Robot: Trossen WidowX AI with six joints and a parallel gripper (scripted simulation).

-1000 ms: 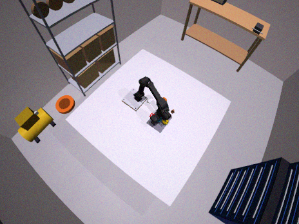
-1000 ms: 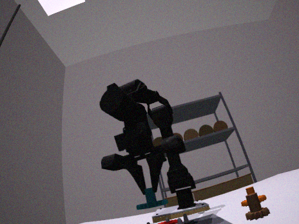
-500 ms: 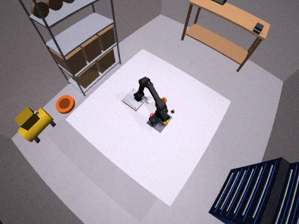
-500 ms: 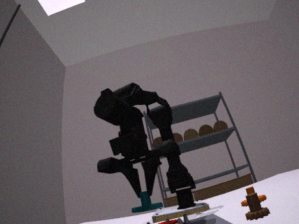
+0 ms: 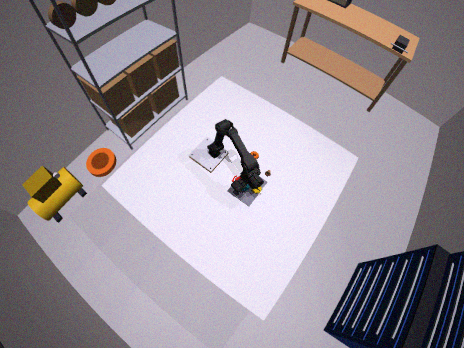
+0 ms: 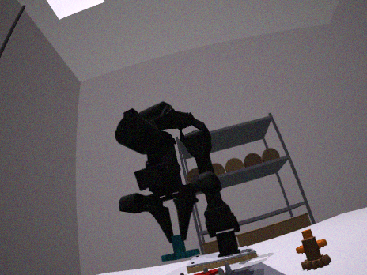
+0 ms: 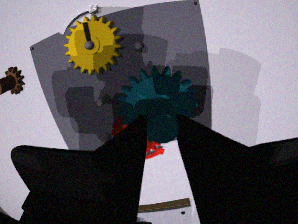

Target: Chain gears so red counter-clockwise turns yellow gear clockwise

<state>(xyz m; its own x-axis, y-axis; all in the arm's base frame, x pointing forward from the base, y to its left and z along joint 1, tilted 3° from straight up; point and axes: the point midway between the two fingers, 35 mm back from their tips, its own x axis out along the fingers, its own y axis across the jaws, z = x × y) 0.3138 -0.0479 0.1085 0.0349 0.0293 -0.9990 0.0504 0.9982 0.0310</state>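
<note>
Right now the brown gear is 200 mm to the left of my gripper tip, 70 mm below it and 30 mm ahead of it. The rest, counted from my gripper tip: teal gear (10 mm below); red gear (70 mm below, 60 mm behind, 20 mm to the left); yellow gear (70 mm below, 60 mm to the left, 50 mm ahead).
</note>
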